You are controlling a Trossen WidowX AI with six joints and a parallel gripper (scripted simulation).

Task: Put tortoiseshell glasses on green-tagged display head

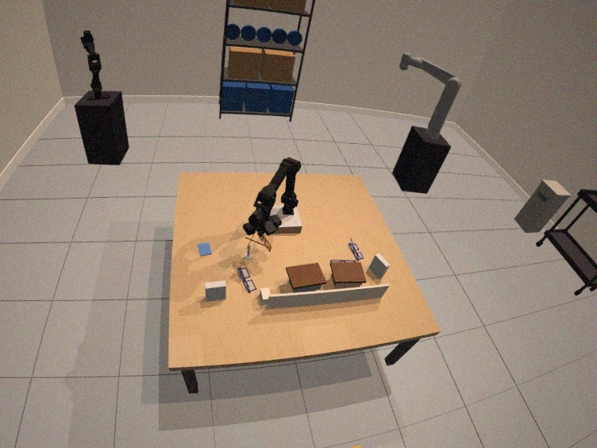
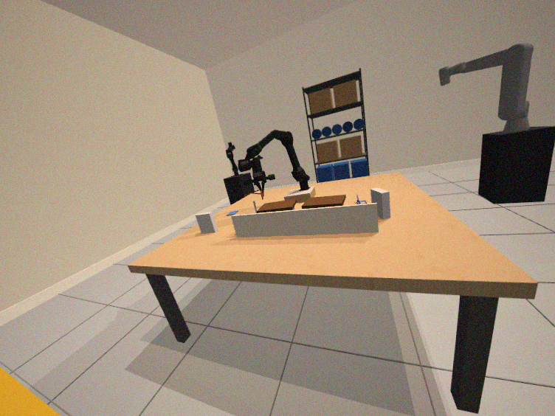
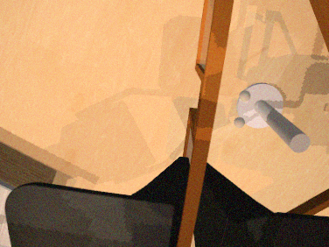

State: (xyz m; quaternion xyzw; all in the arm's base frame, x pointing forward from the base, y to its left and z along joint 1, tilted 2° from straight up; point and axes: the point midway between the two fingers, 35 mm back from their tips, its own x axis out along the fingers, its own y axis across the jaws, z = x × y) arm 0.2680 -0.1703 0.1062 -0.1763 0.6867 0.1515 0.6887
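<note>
My gripper tip is 100 mm above the small grey stand, 60 mm to the left of it and 30 mm short of it. Round my gripper tip: low white wall: 320 mm to the left, 310 mm ahead, 60 mm below; then blue pad: 280 mm to the right, 120 mm below.
</note>
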